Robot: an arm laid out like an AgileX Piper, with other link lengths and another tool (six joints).
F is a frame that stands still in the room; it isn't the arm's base.
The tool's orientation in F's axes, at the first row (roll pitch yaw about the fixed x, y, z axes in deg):
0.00 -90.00 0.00
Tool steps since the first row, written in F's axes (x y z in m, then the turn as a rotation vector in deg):
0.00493 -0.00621 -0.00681 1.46 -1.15 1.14
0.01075 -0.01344 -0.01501 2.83 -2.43 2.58
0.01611 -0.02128 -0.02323 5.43 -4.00 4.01
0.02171 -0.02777 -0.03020 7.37 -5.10 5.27
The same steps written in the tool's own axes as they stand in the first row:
-0.00681 -0.00621 -0.00493 1.14 -1.15 -1.46
-0.01501 -0.01344 -0.01075 2.58 -2.43 -2.83
-0.02323 -0.02128 -0.01611 4.01 -4.00 -5.43
-0.03020 -0.02777 -0.02171 5.27 -5.10 -7.37

